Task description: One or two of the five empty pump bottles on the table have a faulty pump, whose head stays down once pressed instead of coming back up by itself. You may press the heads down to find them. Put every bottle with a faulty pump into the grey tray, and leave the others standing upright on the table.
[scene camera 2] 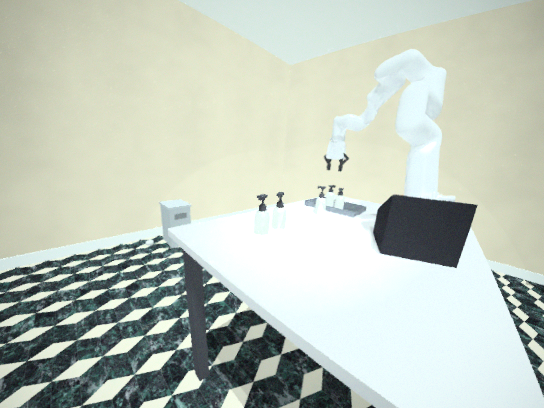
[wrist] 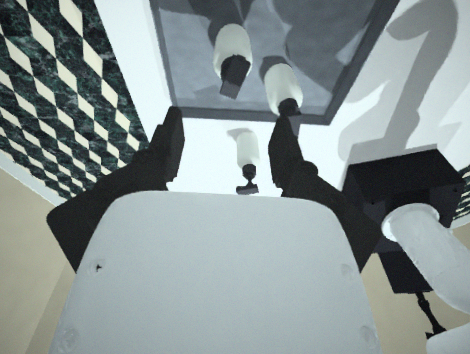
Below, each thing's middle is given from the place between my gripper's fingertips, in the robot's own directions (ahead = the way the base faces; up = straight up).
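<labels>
I find the grey tray (wrist: pixel 326 53) 50 mm behind my hand, 30 mm to the left of it and 200 mm below it.
</labels>
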